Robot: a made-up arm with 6 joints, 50 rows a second.
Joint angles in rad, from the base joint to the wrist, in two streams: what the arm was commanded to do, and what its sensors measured. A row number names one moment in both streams.
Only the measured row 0 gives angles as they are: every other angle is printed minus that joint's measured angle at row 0.
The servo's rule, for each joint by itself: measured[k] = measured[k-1] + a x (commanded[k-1-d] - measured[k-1]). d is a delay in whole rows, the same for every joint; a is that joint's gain. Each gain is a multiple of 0.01, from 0.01 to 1. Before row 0 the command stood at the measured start. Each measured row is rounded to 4 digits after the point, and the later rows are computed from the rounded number. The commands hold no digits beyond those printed.
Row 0, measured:
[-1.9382 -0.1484 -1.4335 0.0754 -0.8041 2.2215]
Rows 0 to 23, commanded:
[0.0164 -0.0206 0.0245 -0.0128 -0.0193 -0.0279]
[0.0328 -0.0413 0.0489 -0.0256 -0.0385 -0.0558]
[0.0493 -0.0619 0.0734 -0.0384 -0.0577 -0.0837]
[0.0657 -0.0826 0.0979 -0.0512 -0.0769 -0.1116]
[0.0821 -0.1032 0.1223 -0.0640 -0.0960 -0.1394]
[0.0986 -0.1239 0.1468 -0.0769 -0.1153 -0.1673]
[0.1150 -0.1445 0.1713 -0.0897 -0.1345 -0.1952]
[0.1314 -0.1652 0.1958 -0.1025 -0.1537 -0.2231]
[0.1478 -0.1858 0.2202 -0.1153 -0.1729 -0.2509]
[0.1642 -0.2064 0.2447 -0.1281 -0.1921 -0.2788]
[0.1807 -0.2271 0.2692 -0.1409 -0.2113 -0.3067]
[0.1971 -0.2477 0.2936 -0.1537 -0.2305 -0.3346]
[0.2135 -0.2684 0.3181 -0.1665 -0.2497 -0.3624]
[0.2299 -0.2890 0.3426 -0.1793 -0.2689 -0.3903]
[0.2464 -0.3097 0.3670 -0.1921 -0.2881 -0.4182]
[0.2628 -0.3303 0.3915 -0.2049 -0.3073 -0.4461]
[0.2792 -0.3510 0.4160 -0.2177 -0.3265 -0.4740]
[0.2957 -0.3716 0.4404 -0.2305 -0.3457 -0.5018]
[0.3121 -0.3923 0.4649 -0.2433 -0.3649 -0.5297]
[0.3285 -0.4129 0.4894 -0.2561 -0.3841 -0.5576]
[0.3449 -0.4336 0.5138 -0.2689 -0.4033 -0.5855]
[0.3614 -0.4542 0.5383 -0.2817 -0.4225 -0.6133]
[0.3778 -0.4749 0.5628 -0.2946 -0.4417 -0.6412]
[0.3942 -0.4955 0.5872 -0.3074 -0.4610 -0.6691]
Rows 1 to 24, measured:
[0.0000 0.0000 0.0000 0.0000 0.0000 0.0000]
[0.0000 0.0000 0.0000 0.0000 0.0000 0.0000]
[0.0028 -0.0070 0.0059 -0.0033 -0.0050 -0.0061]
[0.0079 -0.0187 0.0162 -0.0091 -0.0137 -0.0170]
[0.0149 -0.0334 0.0299 -0.0167 -0.0251 -0.0317]
[0.0235 -0.0501 0.0462 -0.0257 -0.0386 -0.0493]
[0.0335 -0.0682 0.0645 -0.0357 -0.0535 -0.0691]
[0.0446 -0.0871 0.0843 -0.0464 -0.0696 -0.0907]
[0.0566 -0.1066 0.1052 -0.0577 -0.0865 -0.1137]
[0.0693 -0.1265 0.1269 -0.0693 -0.1040 -0.1378]
[0.0826 -0.1467 0.1493 -0.0813 -0.1219 -0.1627]
[0.0965 -0.1670 0.1722 -0.0935 -0.1402 -0.1882]
[0.1108 -0.1874 0.1955 -0.1058 -0.1587 -0.2143]
[0.1255 -0.2079 0.2190 -0.1183 -0.1774 -0.2408]
[0.1405 -0.2285 0.2428 -0.1308 -0.1962 -0.2676]
[0.1557 -0.2491 0.2668 -0.1434 -0.2151 -0.2946]
[0.1711 -0.2697 0.2908 -0.1561 -0.2341 -0.3218]
[0.1867 -0.2903 0.3150 -0.1688 -0.2531 -0.3491]
[0.2024 -0.3109 0.3392 -0.1815 -0.2722 -0.3766]
[0.2183 -0.3315 0.3635 -0.1942 -0.2913 -0.4041]
[0.2342 -0.3522 0.3878 -0.2070 -0.3104 -0.4317]
[0.2502 -0.3728 0.4122 -0.2198 -0.3296 -0.4594]
[0.2663 -0.3935 0.4366 -0.2326 -0.3488 -0.4871]
[0.2825 -0.4141 0.4610 -0.2454 -0.3680 -0.5149]
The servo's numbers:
d 2
a 0.17 0.34 0.24 0.26 0.26 0.22

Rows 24 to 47, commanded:
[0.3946 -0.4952 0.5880 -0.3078 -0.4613 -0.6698]
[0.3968 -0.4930 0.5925 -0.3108 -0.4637 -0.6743]
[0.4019 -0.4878 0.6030 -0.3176 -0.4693 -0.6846]
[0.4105 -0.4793 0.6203 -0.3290 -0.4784 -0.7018]
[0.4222 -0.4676 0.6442 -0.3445 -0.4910 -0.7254]
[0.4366 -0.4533 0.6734 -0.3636 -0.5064 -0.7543]
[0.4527 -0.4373 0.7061 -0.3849 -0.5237 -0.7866]
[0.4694 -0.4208 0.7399 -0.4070 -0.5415 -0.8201]
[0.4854 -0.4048 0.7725 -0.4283 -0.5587 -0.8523]
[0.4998 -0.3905 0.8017 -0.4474 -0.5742 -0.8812]
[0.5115 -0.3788 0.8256 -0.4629 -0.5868 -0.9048]
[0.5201 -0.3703 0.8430 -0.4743 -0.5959 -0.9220]
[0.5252 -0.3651 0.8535 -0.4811 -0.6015 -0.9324]
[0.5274 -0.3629 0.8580 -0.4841 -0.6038 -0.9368]
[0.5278 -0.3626 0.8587 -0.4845 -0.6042 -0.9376]
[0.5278 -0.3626 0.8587 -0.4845 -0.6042 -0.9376]
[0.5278 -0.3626 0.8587 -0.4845 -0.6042 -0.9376]
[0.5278 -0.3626 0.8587 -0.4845 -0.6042 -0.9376]
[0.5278 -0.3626 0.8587 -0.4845 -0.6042 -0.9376]
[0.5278 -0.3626 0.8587 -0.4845 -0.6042 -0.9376]
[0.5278 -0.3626 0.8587 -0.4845 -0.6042 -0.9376]
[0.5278 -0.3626 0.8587 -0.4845 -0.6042 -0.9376]
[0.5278 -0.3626 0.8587 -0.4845 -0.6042 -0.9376]
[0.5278 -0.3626 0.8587 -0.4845 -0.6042 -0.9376]
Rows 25 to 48, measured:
[0.2987 -0.4348 0.4854 -0.2582 -0.3872 -0.5427]
[0.3149 -0.4554 0.5098 -0.2710 -0.4064 -0.5705]
[0.3284 -0.4689 0.5286 -0.2806 -0.4207 -0.5923]
[0.3400 -0.4771 0.5439 -0.2885 -0.4319 -0.6103]
[0.3505 -0.4807 0.5581 -0.2961 -0.4416 -0.6266]
[0.3607 -0.4802 0.5730 -0.3047 -0.4512 -0.6431]
[0.3712 -0.4759 0.5901 -0.3150 -0.4615 -0.6612]
[0.3823 -0.4682 0.6101 -0.3276 -0.4732 -0.6817]
[0.3943 -0.4577 0.6331 -0.3425 -0.4863 -0.7048]
[0.4071 -0.4452 0.6587 -0.3593 -0.5007 -0.7302]
[0.4204 -0.4315 0.6860 -0.3772 -0.5158 -0.7571]
[0.4339 -0.4176 0.7138 -0.3955 -0.5310 -0.7844]
[0.4471 -0.4044 0.7406 -0.4130 -0.5455 -0.8109]
[0.4595 -0.3928 0.7652 -0.4289 -0.5586 -0.8353]
[0.4707 -0.3834 0.7864 -0.4425 -0.5698 -0.8567]
[0.4803 -0.3764 0.8036 -0.4533 -0.5786 -0.8743]
[0.4884 -0.3717 0.8168 -0.4614 -0.5853 -0.8882]
[0.4951 -0.3686 0.8269 -0.4674 -0.5902 -0.8991]
[0.5007 -0.3666 0.8345 -0.4718 -0.5938 -0.9076]
[0.5053 -0.3652 0.8403 -0.4751 -0.5965 -0.9142]
[0.5091 -0.3643 0.8447 -0.4775 -0.5985 -0.9193]
[0.5123 -0.3637 0.8481 -0.4793 -0.6000 -0.9233]
[0.5149 -0.3633 0.8506 -0.4807 -0.6011 -0.9264]
[0.5171 -0.3631 0.8525 -0.4817 -0.6019 -0.9289]

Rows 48 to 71, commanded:
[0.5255 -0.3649 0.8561 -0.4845 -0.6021 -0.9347]
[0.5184 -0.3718 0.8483 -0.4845 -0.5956 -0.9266]
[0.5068 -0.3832 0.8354 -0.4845 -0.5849 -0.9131]
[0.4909 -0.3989 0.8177 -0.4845 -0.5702 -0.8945]
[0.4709 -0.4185 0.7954 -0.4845 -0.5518 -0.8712]
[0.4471 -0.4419 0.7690 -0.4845 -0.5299 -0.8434]
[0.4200 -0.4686 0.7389 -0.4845 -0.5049 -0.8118]
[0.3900 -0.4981 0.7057 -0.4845 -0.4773 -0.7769]
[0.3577 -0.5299 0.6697 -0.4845 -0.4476 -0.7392]
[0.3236 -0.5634 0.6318 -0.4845 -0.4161 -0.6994]
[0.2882 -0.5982 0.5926 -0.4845 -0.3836 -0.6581]
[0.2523 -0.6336 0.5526 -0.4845 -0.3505 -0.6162]
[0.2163 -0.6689 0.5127 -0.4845 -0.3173 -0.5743]
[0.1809 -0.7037 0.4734 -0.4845 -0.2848 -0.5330]
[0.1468 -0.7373 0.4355 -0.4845 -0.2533 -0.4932]
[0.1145 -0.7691 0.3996 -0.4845 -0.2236 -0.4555]
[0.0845 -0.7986 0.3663 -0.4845 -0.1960 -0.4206]
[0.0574 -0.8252 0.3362 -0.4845 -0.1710 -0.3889]
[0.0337 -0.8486 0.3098 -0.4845 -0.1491 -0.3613]
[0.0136 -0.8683 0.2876 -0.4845 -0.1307 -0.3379]
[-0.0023 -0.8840 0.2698 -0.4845 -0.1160 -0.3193]
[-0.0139 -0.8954 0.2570 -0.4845 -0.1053 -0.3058]
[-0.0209 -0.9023 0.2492 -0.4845 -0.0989 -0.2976]
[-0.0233 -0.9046 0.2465 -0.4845 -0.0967 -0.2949]
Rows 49 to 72, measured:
[0.5189 -0.3629 0.8540 -0.4824 -0.6025 -0.9308]
[0.5204 -0.3628 0.8551 -0.4829 -0.6029 -0.9323]
[0.5213 -0.3635 0.8553 -0.4833 -0.6027 -0.9328]
[0.5208 -0.3663 0.8536 -0.4836 -0.6009 -0.9314]
[0.5184 -0.3720 0.8492 -0.4838 -0.5967 -0.9274]
[0.5137 -0.3811 0.8416 -0.4840 -0.5898 -0.9202]
[0.5064 -0.3938 0.8305 -0.4841 -0.5799 -0.9094]
[0.4963 -0.4102 0.8157 -0.4842 -0.5669 -0.8949]
[0.4833 -0.4301 0.7973 -0.4843 -0.5508 -0.8766]
[0.4674 -0.4532 0.7753 -0.4844 -0.5317 -0.8547]
[0.4488 -0.4793 0.7500 -0.4844 -0.5098 -0.8293]
[0.4275 -0.5079 0.7216 -0.4844 -0.4854 -0.8007]
[0.4038 -0.5386 0.6906 -0.4844 -0.4589 -0.7693]
[0.3780 -0.5709 0.6575 -0.4844 -0.4307 -0.7356]
[0.3505 -0.6042 0.6227 -0.4844 -0.4012 -0.7001]
[0.3217 -0.6380 0.5869 -0.4844 -0.3709 -0.6633]
[0.2920 -0.6718 0.5506 -0.4844 -0.3403 -0.6259]
[0.2618 -0.7049 0.5144 -0.4844 -0.3100 -0.5884]
[0.2317 -0.7368 0.4789 -0.4844 -0.2804 -0.5515]
[0.2021 -0.7669 0.4447 -0.4844 -0.2520 -0.5157]
[0.1735 -0.7947 0.4123 -0.4844 -0.2252 -0.4817]
[0.1463 -0.8197 0.3824 -0.4844 -0.2006 -0.4501]
[0.1210 -0.8416 0.3554 -0.4844 -0.1786 -0.4213]
[0.0981 -0.8599 0.3318 -0.4844 -0.1595 -0.3959]

